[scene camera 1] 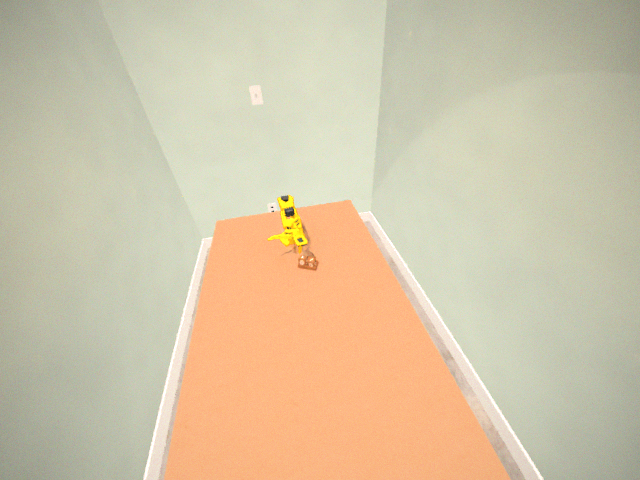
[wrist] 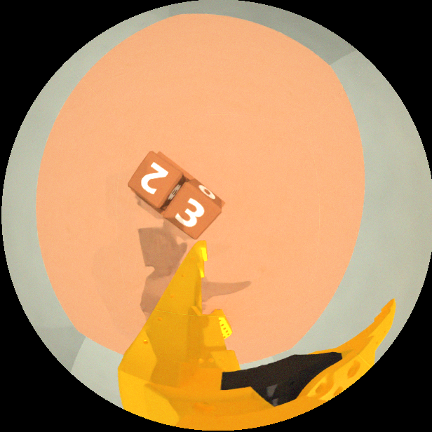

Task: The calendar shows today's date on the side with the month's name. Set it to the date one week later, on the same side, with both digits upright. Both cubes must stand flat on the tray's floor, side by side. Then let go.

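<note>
In the wrist view, one brown cube [wrist: 156, 179] has a white 2 on its upper face. A second brown cube [wrist: 192, 210] beside it shows a 3 on its upper face and a 0 on another side. Part of a further digit shows in the narrow dark gap between them. The brown tray [wrist: 172, 163] [scene camera 1: 307, 268] shows as a thin edge behind the cubes; its floor is hidden, so I cannot tell whether both stand flat. My gripper [wrist: 297, 271] [scene camera 1: 284, 244] is wide open and empty. Its fixed jaw's tip lies just short of the 3 cube in the wrist view.
The orange table top [scene camera 1: 315, 361] [wrist: 240, 100] extends around the tray. Pale green walls [scene camera 1: 248, 144] stand beyond the table. A white socket [scene camera 1: 272, 207] is on the wall by the arm's base. Shadows of the jaws fall near the cubes.
</note>
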